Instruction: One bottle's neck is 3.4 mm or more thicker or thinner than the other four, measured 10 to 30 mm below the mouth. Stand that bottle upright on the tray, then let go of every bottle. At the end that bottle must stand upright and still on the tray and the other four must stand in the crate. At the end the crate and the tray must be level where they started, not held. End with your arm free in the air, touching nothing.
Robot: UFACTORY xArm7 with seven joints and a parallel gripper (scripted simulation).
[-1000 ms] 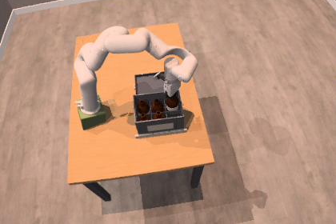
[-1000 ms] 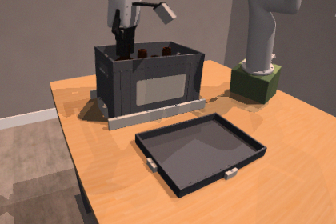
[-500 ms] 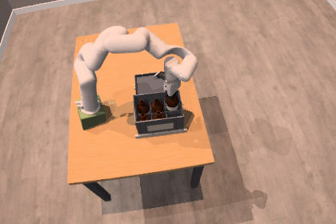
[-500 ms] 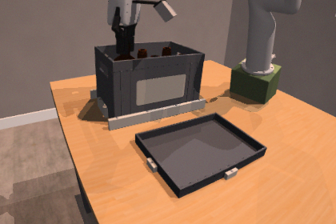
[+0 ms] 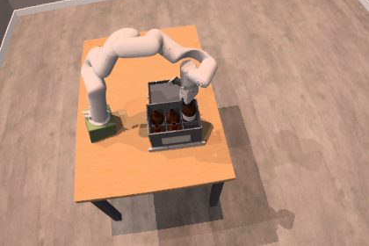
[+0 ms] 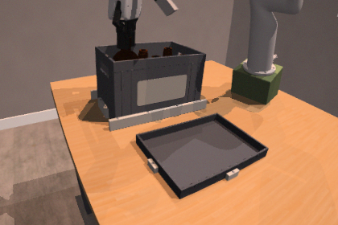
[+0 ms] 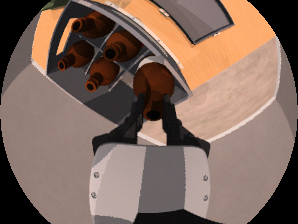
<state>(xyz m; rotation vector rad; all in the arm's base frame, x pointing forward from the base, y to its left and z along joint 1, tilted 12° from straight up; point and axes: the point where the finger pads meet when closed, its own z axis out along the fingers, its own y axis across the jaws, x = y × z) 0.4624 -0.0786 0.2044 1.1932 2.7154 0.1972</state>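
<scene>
Now: hand 70 mm above the glass bottle. The rest, counted from my hand: crate 90 mm behind, 40 mm to the right, 130 mm below; dark tray 90 mm behind, 230 mm to the left, 200 mm below.
</scene>
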